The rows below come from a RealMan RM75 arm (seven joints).
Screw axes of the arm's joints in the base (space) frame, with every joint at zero. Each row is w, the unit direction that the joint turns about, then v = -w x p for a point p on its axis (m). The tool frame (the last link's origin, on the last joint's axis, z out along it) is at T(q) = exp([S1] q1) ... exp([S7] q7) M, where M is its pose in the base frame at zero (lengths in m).
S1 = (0, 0, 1, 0.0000, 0.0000, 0.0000)
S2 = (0, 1, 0, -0.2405, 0.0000, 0.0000)
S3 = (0, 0, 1, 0.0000, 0.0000, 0.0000)
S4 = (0, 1, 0, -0.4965, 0.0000, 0.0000)
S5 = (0, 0, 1, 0.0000, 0.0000, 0.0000)
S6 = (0, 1, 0, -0.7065, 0.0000, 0.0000)
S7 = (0, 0, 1, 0.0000, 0.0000, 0.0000)
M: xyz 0.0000 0.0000 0.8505 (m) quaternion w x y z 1 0 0 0
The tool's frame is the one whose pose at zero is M.
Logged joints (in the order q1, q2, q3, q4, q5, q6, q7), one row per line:
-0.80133, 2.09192, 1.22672, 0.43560, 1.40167, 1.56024, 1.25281
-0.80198, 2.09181, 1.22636, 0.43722, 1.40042, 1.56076, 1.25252
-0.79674, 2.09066, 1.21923, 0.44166, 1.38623, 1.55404, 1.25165
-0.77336, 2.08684, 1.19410, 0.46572, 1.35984, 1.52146, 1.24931
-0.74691, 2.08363, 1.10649, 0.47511, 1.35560, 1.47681, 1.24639
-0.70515, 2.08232, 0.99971, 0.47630, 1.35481, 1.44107, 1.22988
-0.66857, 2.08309, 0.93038, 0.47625, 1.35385, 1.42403, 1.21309
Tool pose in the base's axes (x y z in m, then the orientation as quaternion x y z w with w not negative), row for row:
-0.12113, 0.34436, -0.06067, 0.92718, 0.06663, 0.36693, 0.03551
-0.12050, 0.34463, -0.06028, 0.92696, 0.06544, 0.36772, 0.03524
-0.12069, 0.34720, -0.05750, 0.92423, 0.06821, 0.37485, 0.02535
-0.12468, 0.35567, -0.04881, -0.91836, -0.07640, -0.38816, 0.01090
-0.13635, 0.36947, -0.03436, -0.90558, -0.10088, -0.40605, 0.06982
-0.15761, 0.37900, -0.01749, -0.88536, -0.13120, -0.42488, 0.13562
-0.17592, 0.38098, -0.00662, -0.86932, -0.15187, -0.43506, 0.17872
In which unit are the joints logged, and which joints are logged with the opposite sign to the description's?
The joints are logged in radians. Opposite sign: q2, q7.
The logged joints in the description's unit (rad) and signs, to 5 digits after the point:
-0.80133, -2.09192, 1.22672, 0.43560, 1.40167, 1.56024, -1.25281
-0.80198, -2.09181, 1.22636, 0.43722, 1.40042, 1.56076, -1.25252
-0.79674, -2.09066, 1.21923, 0.44166, 1.38623, 1.55404, -1.25165
-0.77336, -2.08684, 1.19410, 0.46572, 1.35984, 1.52146, -1.24931
-0.74691, -2.08363, 1.10649, 0.47511, 1.35560, 1.47681, -1.24639
-0.70515, -2.08232, 0.99971, 0.47630, 1.35481, 1.44107, -1.22988
-0.66857, -2.08309, 0.93038, 0.47625, 1.35385, 1.42403, -1.21309

